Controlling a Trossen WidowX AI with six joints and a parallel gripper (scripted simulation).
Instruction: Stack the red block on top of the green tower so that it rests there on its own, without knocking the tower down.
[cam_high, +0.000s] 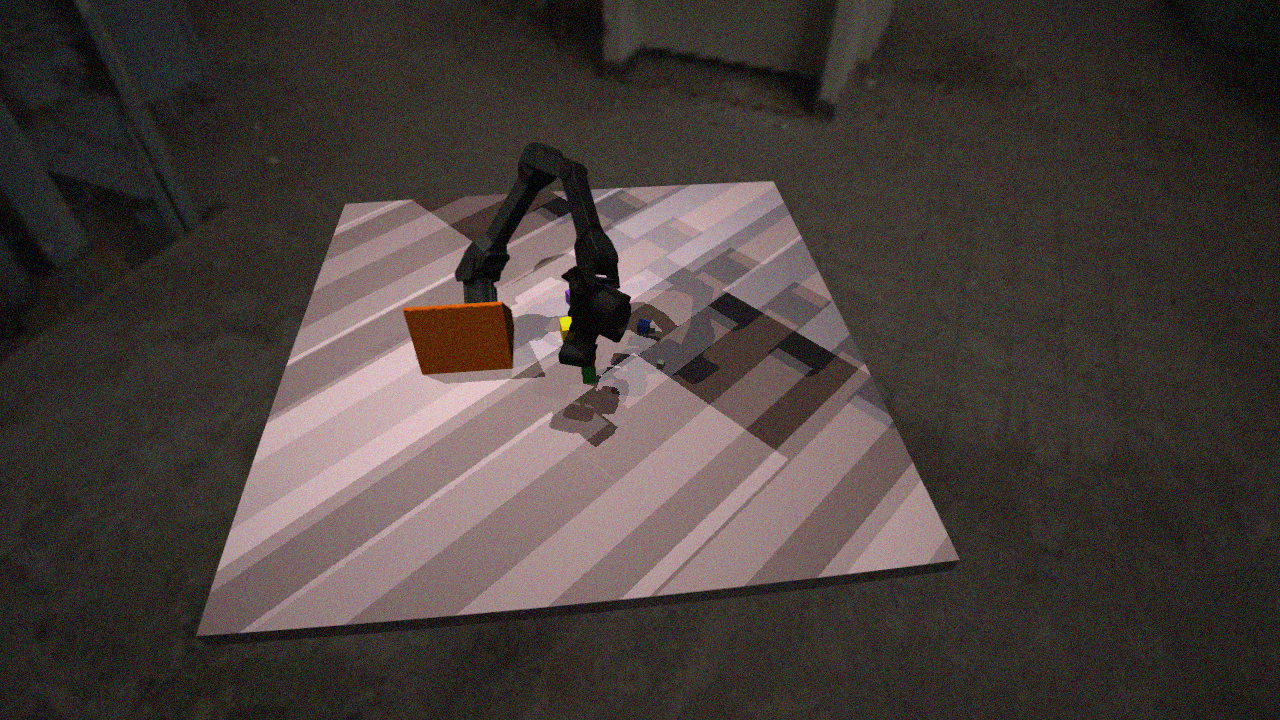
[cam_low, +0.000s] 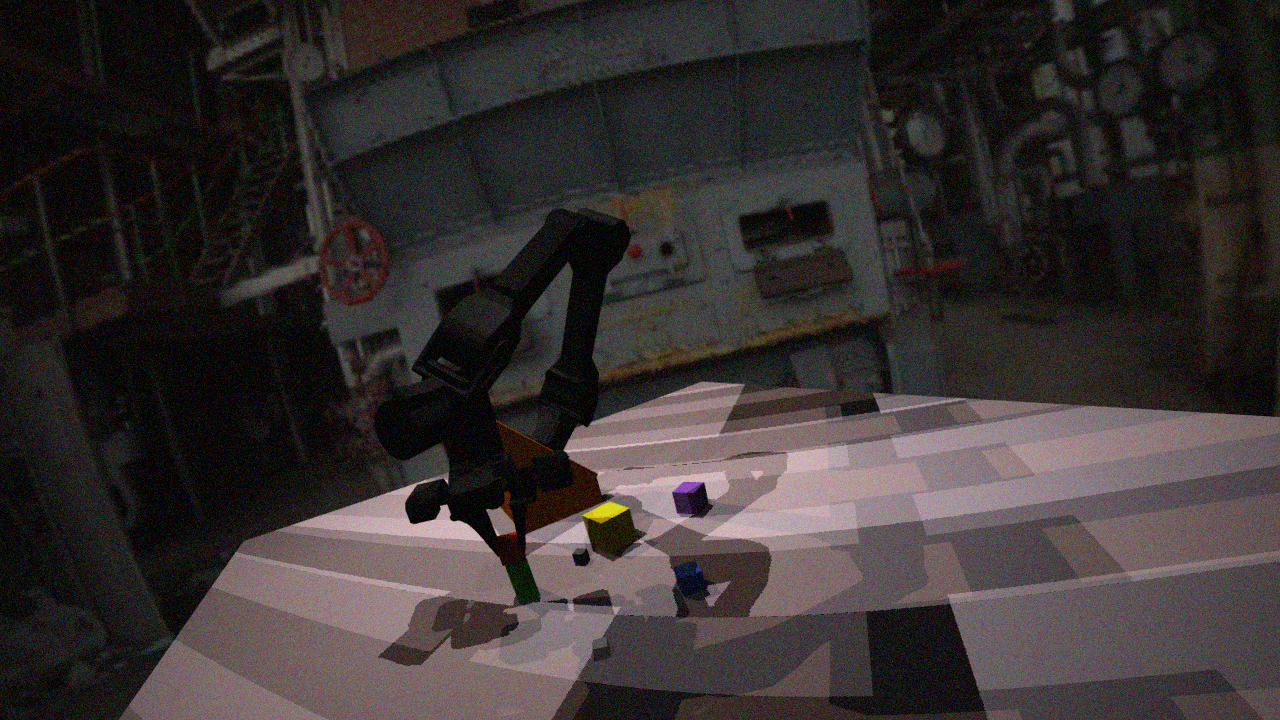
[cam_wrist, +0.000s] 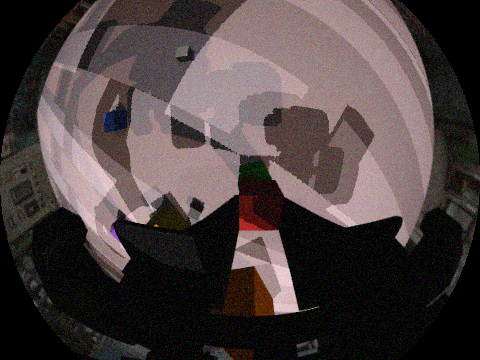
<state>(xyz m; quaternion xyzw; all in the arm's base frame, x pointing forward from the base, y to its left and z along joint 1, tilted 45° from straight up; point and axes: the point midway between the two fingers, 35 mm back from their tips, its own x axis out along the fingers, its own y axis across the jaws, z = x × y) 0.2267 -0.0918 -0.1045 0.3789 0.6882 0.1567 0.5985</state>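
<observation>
My gripper tip is 1 cm below the red block. From my gripper tip the other things lie so: blue block (14 cm ahead, 14 cm to the left, 5 cm below); then yellow block (3 cm behind, 14 cm to the left, 4 cm below); then tiny dark cube (2 cm behind, 8 cm to the left, 5 cm below).
</observation>
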